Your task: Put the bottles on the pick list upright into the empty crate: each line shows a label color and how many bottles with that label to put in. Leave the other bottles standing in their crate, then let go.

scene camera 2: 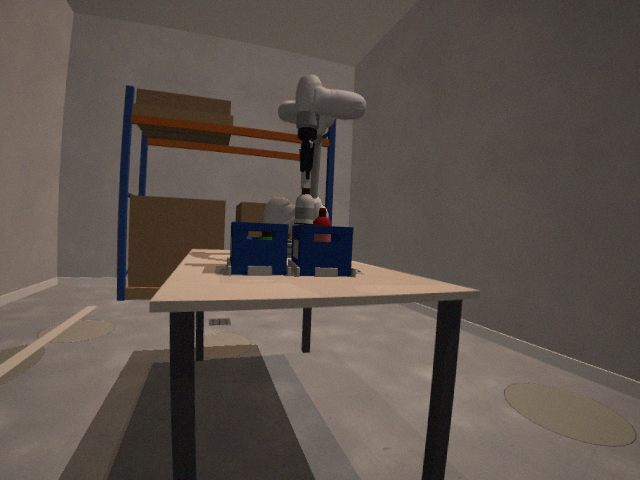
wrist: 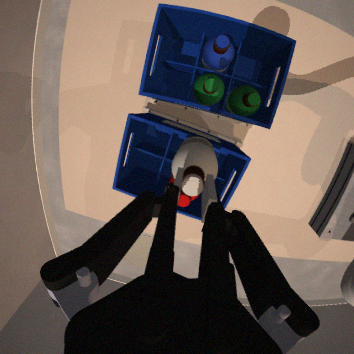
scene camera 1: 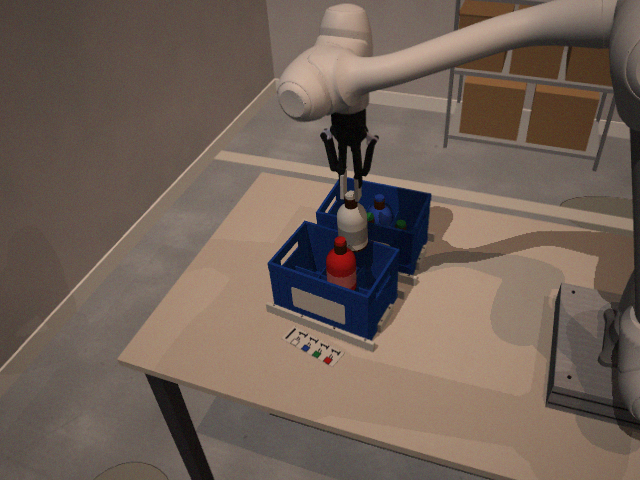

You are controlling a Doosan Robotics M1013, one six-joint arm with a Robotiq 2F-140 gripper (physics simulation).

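Observation:
My gripper is shut on the cap end of a white-label bottle. The bottle hangs upright, its base about level with or just above the rim of the front crate. A red bottle stands in that crate, partly hidden by the white one in the wrist view. The back crate holds a blue bottle and two green bottles.
The pick list lies before the front crate with white, blue, green and red marks; its tally marks are too small to read surely. Pale rails edge the crates. The robot's base plate is at the table's right.

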